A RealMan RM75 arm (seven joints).
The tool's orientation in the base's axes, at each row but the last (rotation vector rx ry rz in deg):
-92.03 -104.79 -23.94
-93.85 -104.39 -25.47
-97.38 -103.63 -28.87
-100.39 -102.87 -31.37
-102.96 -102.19 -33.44
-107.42 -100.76 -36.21
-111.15 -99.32 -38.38
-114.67 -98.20 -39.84
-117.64 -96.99 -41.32
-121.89 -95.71 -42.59
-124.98 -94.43 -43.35
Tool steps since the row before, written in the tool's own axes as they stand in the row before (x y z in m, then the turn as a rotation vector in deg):
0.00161 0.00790 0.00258 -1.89 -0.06 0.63
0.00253 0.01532 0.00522 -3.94 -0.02 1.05
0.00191 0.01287 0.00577 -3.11 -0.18 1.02
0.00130 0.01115 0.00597 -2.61 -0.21 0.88
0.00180 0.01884 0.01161 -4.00 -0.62 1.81
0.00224 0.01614 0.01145 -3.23 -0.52 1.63
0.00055 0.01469 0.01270 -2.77 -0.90 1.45
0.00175 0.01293 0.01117 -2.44 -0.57 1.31
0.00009 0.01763 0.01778 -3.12 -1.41 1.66
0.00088 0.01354 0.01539 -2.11 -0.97 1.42
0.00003 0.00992 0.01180 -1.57 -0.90 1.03
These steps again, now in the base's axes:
0.00689 0.00437 -0.00226 -0.17 -1.04 -1.69
0.01363 0.00776 -0.00472 -0.19 -2.32 -3.35
0.01174 0.00655 -0.00468 -0.35 -1.72 -2.77
0.01043 0.00551 -0.00474 -0.35 -1.43 -2.33
0.01807 0.00920 -0.00904 -0.87 -1.91 -3.91
0.01628 0.00818 -0.00804 -0.72 -1.43 -3.29
0.01539 0.00675 -0.00974 -1.06 -1.15 -2.85
0.01414 0.00608 -0.00762 -0.71 -1.02 -2.54
0.01986 0.00700 -0.01355 -1.58 -1.18 -3.25
0.01621 0.00582 -0.01115 -1.03 -0.63 -2.44
0.01213 0.00340 -0.00888 -0.94 -0.43 -1.81

